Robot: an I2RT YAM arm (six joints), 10 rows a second.
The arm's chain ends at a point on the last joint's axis. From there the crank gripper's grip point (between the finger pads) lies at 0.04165 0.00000 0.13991 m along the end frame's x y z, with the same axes.
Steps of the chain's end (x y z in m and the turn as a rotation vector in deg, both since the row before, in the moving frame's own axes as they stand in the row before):
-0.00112, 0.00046, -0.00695, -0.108, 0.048, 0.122
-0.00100, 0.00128, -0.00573, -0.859, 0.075, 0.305
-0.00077, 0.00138, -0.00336, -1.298, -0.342, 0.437
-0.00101, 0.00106, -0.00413, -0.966, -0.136, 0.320
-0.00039, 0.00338, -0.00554, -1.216, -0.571, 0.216
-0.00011, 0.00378, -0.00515, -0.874, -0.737, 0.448
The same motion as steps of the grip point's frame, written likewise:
-0.00100, 0.00081, -0.00699, -0.108, 0.048, 0.122
-0.00082, 0.00360, -0.00580, -0.859, 0.075, 0.305
-0.00162, 0.00487, -0.00315, -1.298, -0.342, 0.437
-0.00135, 0.00365, -0.00405, -0.966, -0.136, 0.320
-0.00179, 0.00651, -0.00517, -1.216, -0.571, 0.216
-0.00192, 0.00624, -0.00464, -0.874, -0.737, 0.448

